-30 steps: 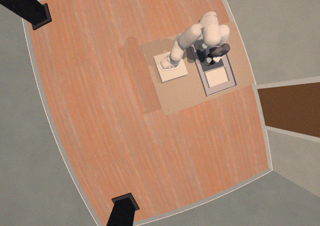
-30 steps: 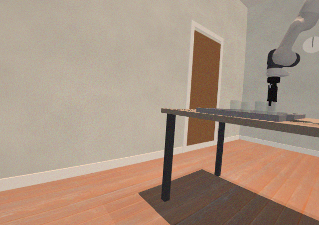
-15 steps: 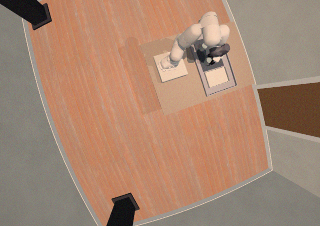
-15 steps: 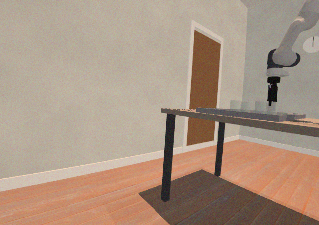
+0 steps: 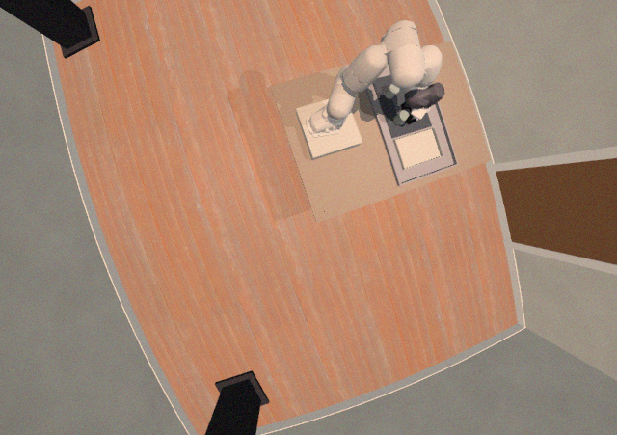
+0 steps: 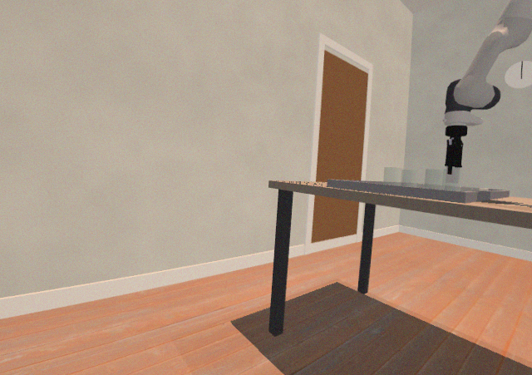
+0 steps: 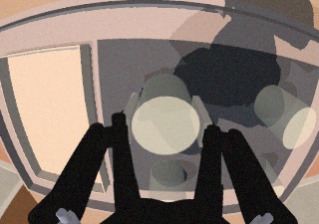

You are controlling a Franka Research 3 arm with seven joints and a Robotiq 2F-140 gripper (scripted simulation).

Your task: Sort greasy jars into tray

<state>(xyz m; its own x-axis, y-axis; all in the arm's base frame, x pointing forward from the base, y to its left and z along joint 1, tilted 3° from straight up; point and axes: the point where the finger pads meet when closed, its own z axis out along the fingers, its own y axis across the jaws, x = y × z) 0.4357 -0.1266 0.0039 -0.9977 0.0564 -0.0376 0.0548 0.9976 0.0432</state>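
The tray lies 22 cm to the right of my hand, 7 cm below it and 7 cm ahead of it. The rest, counted from my hand: grey drying mat 10 cm to the left, 8 cm below, 8 cm ahead.
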